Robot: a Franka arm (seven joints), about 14 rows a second.
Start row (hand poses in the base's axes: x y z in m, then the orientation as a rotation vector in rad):
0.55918 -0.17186 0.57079 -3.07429 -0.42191 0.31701
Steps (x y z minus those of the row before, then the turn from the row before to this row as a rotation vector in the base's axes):
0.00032 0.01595 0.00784 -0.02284 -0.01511 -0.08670
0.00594 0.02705 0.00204 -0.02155 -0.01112 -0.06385
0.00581 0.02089 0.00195 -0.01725 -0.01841 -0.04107
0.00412 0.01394 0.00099 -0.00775 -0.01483 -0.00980
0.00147 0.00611 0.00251 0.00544 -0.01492 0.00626
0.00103 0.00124 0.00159 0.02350 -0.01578 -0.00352
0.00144 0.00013 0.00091 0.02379 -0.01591 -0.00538
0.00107 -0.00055 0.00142 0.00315 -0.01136 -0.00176
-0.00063 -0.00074 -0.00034 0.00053 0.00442 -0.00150
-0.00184 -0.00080 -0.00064 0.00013 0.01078 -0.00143
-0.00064 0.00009 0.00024 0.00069 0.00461 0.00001
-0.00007 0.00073 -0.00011 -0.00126 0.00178 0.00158
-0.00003 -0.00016 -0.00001 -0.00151 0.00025 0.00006
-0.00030 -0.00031 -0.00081 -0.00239 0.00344 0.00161
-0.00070 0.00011 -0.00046 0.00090 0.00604 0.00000
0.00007 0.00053 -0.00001 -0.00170 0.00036 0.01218
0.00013 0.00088 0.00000 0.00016 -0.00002 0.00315
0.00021 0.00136 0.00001 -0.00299 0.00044 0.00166
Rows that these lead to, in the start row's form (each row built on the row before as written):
0.55950 -0.15591 0.57863 -3.10764 -0.28632 0.29825
0.56544 -0.12886 0.58067 3.11361 0.18362 -0.28327
0.57125 -0.10797 0.58262 3.10469 0.11652 -0.25525
0.57537 -0.09403 0.58361 3.09958 0.09980 -0.23231
0.57684 -0.08792 0.58612 3.10538 0.10992 -0.20905
0.57787 -0.08668 0.58771 3.13018 0.10735 -0.18465
0.57931 -0.08655 0.58862 -3.11661 -0.10058 0.15771
0.58038 -0.08710 0.59004 -3.11468 -0.09817 0.13969
0.57975 -0.08784 0.58970 -3.11371 -0.09577 0.14649
0.57791 -0.08864 0.58906 -3.11242 -0.09334 0.16321
0.57727 -0.08855 0.58930 -3.11121 -0.09330 0.17031
0.57720 -0.08782 0.58919 -3.11227 -0.09566 0.17324
0.57717 -0.08798 0.58918 -3.11375 -0.09566 0.17378
0.57687 -0.08829 0.58837 -3.11573 -0.09797 0.17941
0.57617 -0.08818 0.58791 -3.11409 -0.09793 0.18871
0.57624 -0.08765 0.58790 -3.11581 -0.11682 0.18969
0.57637 -0.08677 0.58790 -3.11565 -0.12174 0.18970
0.57658 -0.08541 0.58791 -3.11856 -0.12416 0.19077

